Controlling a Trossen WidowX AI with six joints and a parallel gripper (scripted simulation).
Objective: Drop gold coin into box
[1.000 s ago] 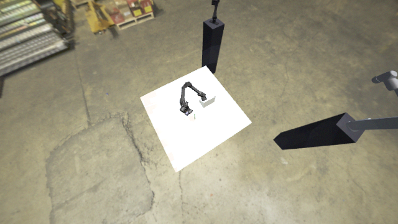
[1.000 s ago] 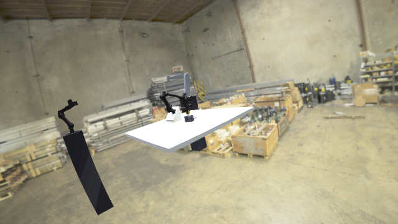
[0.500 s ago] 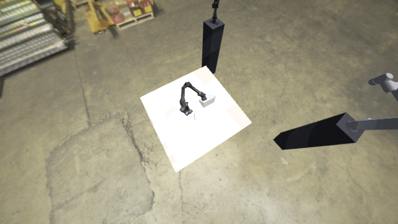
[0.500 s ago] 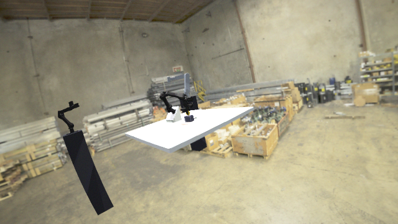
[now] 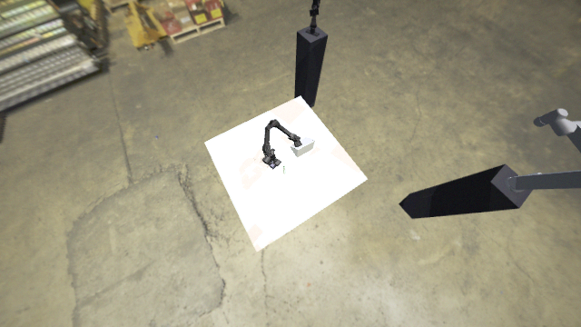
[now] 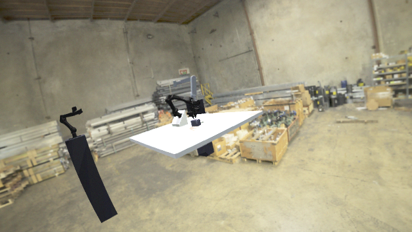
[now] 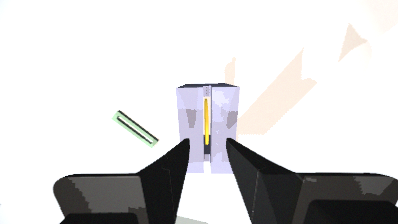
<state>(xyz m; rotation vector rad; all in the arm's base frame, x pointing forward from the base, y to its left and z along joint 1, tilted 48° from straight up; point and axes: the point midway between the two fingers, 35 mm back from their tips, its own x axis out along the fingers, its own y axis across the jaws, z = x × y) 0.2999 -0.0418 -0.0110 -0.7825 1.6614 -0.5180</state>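
Right now the gold coin is 60 mm below my gripper tip.
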